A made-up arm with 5 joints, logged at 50 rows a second.
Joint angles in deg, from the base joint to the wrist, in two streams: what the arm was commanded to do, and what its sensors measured. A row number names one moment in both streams.
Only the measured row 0 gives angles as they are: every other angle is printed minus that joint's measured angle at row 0.
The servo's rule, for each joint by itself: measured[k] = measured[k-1] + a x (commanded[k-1-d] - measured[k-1]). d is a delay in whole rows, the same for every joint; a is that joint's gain. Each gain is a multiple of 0.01, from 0.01 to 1. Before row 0 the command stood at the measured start. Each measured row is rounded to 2 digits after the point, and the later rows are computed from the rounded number. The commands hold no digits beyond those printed.
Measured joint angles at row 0:
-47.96, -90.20, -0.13, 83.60, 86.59
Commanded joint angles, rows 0 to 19:
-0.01, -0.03, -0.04, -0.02, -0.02
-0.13, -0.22, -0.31, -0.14, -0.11
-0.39, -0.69, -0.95, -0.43, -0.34
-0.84, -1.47, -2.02, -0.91, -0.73
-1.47, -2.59, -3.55, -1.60, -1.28
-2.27, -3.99, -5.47, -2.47, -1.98
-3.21, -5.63, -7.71, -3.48, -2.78
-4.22, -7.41, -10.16, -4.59, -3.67
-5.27, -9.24, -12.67, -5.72, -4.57
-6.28, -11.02, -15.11, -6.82, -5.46
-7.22, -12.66, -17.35, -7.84, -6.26
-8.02, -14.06, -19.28, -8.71, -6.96
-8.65, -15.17, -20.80, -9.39, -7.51
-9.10, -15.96, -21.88, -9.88, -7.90
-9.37, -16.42, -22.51, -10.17, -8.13
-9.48, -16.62, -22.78, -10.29, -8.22
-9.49, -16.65, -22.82, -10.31, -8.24
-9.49, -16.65, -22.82, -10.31, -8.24
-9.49, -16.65, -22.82, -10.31, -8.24
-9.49, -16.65, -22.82, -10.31, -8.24
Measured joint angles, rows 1 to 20:
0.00, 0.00, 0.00, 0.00, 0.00
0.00, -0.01, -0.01, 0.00, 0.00
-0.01, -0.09, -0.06, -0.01, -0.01
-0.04, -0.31, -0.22, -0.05, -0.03
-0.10, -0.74, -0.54, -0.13, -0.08
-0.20, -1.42, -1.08, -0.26, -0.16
-0.34, -2.37, -1.87, -0.46, -0.29
-0.54, -3.58, -2.92, -0.73, -0.46
-0.80, -5.00, -4.22, -1.08, -0.68
-1.11, -6.57, -5.74, -1.50, -0.95
-1.47, -8.22, -7.43, -1.98, -1.27
-1.87, -9.86, -9.22, -2.51, -1.62
-2.30, -11.41, -11.03, -3.07, -1.99
-2.74, -12.80, -12.79, -3.64, -2.38
-3.19, -13.97, -14.43, -4.20, -2.77
-3.62, -14.88, -15.88, -4.74, -3.15
-4.03, -15.52, -17.12, -5.24, -3.50
-4.41, -15.94, -18.15, -5.70, -3.83
-4.77, -16.20, -18.99, -6.11, -4.14
-5.10, -16.37, -19.68, -6.49, -4.43
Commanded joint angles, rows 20 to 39:
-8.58, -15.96, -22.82, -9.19, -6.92
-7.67, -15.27, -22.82, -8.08, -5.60
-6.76, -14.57, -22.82, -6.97, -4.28
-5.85, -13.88, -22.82, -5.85, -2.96
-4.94, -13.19, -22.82, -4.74, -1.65
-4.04, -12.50, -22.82, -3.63, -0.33
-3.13, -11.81, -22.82, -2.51, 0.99
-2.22, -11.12, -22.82, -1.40, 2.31
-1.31, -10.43, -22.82, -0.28, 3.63
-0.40, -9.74, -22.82, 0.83, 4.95
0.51, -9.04, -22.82, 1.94, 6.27
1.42, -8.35, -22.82, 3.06, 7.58
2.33, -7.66, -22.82, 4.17, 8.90
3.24, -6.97, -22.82, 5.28, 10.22
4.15, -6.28, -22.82, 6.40, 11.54
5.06, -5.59, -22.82, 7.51, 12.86
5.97, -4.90, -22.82, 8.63, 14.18
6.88, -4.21, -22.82, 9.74, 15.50
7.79, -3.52, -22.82, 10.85, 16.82
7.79, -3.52, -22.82, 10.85, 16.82
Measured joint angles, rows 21 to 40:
-5.41, -16.47, -20.25, -6.83, -4.70
-5.63, -16.28, -20.71, -7.04, -4.86
-5.77, -15.91, -21.09, -7.13, -4.91
-5.84, -15.41, -21.40, -7.12, -4.87
-5.84, -14.84, -21.66, -7.01, -4.74
-5.78, -14.23, -21.87, -6.81, -4.52
-5.66, -13.59, -22.04, -6.52, -4.23
-5.48, -12.93, -22.18, -6.16, -3.86
-5.25, -12.26, -22.30, -5.73, -3.43
-4.97, -11.58, -22.39, -5.24, -2.94
-4.65, -10.90, -22.47, -4.69, -2.39
-4.29, -10.21, -22.53, -4.09, -1.78
-3.89, -9.52, -22.58, -3.45, -1.12
-3.45, -8.83, -22.62, -2.76, -0.42
-2.98, -8.14, -22.66, -2.04, 0.32
-2.48, -7.45, -22.69, -1.28, 1.11
-1.95, -6.76, -22.71, -0.49, 1.93
-1.40, -6.07, -22.73, 0.33, 2.79
-0.82, -5.38, -22.75, 1.18, 3.68
-0.22, -4.69, -22.76, 2.05, 4.60

